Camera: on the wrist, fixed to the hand. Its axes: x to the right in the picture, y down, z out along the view.
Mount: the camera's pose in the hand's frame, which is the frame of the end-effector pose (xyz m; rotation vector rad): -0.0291 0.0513 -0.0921 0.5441 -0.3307 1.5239
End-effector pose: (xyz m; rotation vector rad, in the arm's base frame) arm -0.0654 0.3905 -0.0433 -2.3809 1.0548 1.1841
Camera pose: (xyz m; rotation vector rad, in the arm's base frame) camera -0.0609 0.3202 0.0404 -0.6524 2.6628 1.2205
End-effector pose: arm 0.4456 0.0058 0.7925 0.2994 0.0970 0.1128
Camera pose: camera 0.4016 0.0774 0.7226 0.8823 -0.4631 1.5598
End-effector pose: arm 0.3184 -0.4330 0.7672 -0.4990 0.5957 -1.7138
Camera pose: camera 0.3067 -0.4021 0.6629 0.1256 0.1081 -0.2607
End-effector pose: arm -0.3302 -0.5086 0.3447 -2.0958 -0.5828 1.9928
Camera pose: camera -0.2320 -0.5549 0.3579 1.3367 -1.3487 -1.8318
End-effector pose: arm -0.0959 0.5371 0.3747 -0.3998 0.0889 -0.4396
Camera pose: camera -0.1174 0.5593 0.2698 0.2016 -0.0628 1.0948
